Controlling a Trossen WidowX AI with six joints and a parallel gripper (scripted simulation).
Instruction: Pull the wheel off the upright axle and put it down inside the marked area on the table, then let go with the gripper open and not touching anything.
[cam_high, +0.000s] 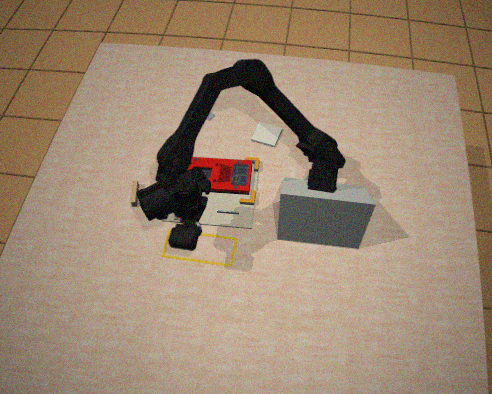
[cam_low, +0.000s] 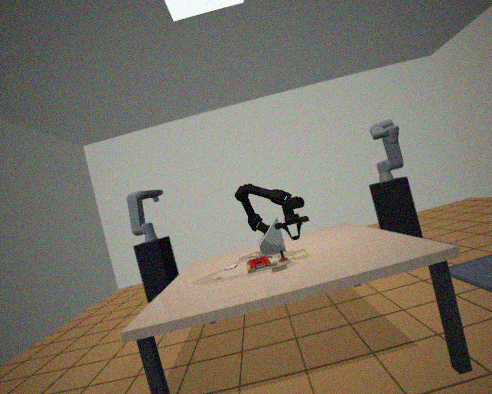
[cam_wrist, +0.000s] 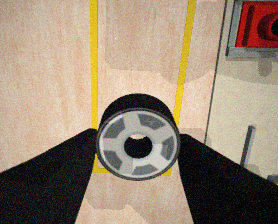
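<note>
My gripper tip is now 90 mm to the left of the grey mount, 70 mm short of it and 60 mm above it. The rest, counted from my gripper tip: grey baseplate (190 mm to the right, 90 mm below, 30 mm ahead); then wheel (right at my gripper tip); then wooden block (230 mm ahead, 100 mm to the right, 90 mm below).
</note>
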